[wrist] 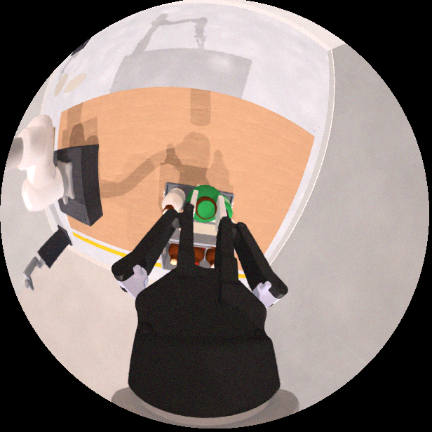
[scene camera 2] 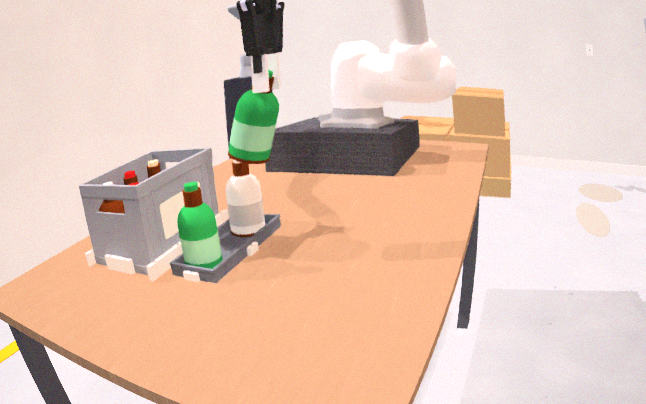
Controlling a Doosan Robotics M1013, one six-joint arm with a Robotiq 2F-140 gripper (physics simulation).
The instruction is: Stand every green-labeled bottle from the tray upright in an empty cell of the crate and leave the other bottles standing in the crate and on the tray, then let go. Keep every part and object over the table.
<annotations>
The gripper shows in the wrist view and in scene camera 2. A green-labeled bottle shows in the wrist view and in scene camera 2. One and the same spot on the green-labeled bottle: (wrist: 205,209) is (scene camera 2: 268,71). One and the same spot on the gripper: (scene camera 2: 262,34) is (wrist: 231,234).
</annotations>
